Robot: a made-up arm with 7 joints. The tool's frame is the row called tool.
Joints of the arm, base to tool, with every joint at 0 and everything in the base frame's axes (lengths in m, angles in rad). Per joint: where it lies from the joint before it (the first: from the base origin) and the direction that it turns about. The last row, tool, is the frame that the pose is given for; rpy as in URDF.
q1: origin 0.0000 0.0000 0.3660 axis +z
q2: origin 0.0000 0.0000 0.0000 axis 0 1 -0.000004
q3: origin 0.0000 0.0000 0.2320 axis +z
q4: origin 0.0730 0.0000 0.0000 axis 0 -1 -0.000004
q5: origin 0.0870 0.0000 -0.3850 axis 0 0.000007 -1
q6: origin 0.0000 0.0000 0.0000 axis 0 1 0.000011
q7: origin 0.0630 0.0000 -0.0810 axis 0 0.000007 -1
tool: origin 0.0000 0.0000 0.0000 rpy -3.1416 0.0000 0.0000
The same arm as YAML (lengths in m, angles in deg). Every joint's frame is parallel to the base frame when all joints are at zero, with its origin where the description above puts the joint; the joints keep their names.
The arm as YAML. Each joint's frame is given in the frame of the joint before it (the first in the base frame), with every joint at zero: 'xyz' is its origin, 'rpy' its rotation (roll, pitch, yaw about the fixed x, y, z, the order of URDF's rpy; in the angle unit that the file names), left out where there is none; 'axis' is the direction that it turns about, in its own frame. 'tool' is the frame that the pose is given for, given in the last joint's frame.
units:
  length: m
  angle: deg
joints:
  - name: q1
    type: revolute
    origin:
      xyz: [0.0, 0.0, 0.366]
    axis: [0.0, 0.0, 1.0]
  - name: q2
    type: revolute
    origin:
      xyz: [0.0, 0.0, 0.0]
    axis: [0.0, 1.0, 0.0]
  - name: q3
    type: revolute
    origin:
      xyz: [0.0, 0.0, 0.232]
    axis: [0.0, 0.0, 1.0]
  - name: q4
    type: revolute
    origin:
      xyz: [0.073, 0.0, 0.0]
    axis: [0.0, -1.0, 0.0]
  - name: q5
    type: revolute
    origin:
      xyz: [0.087, 0.0, -0.385]
    axis: [0.0, 0.0, -1.0]
  - name: q6
    type: revolute
    origin:
      xyz: [0.0, 0.0, 0.0]
    axis: [0.0, 1.0, 0.0]
  - name: q7
    type: revolute
    origin:
      xyz: [0.063, 0.0, -0.081]
    axis: [0.0, 0.0, -1.0]
tool:
  origin:
    xyz: [0.0, 0.0, 0.0]
    rpy: [180.0, 0.0, 0.0]

